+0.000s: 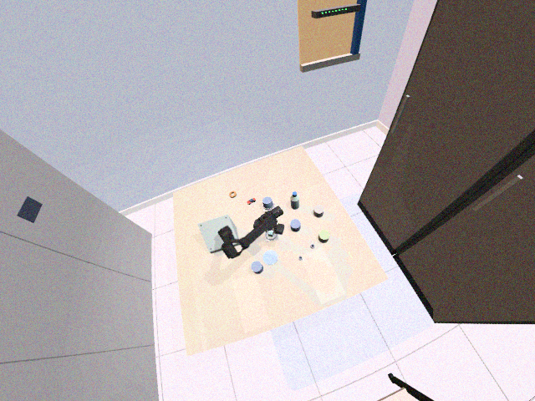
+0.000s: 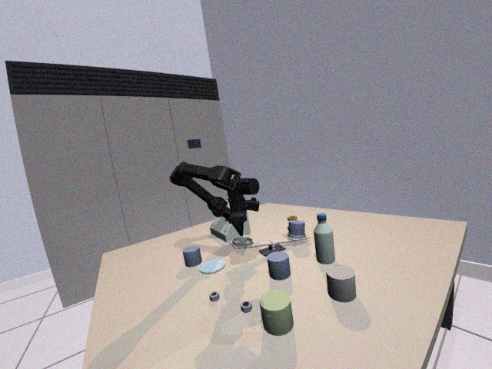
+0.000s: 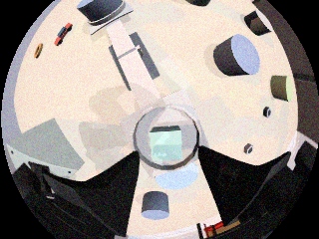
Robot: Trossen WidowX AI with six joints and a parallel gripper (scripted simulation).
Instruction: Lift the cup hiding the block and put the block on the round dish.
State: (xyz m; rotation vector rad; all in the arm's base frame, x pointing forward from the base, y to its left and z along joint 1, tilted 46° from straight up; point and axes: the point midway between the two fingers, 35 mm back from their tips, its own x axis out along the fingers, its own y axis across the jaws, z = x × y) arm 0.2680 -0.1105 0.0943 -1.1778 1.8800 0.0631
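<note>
Now: the pale teal block 30 mm below my gripper tip. The rest, counted from my gripper tip: green bottle 260 mm ahead, 150 mm to the left; then green cylinder 310 mm ahead, 180 mm to the right, 80 mm below; then round pale-blue dish 120 mm to the right, 110 mm below, 70 mm behind.
</note>
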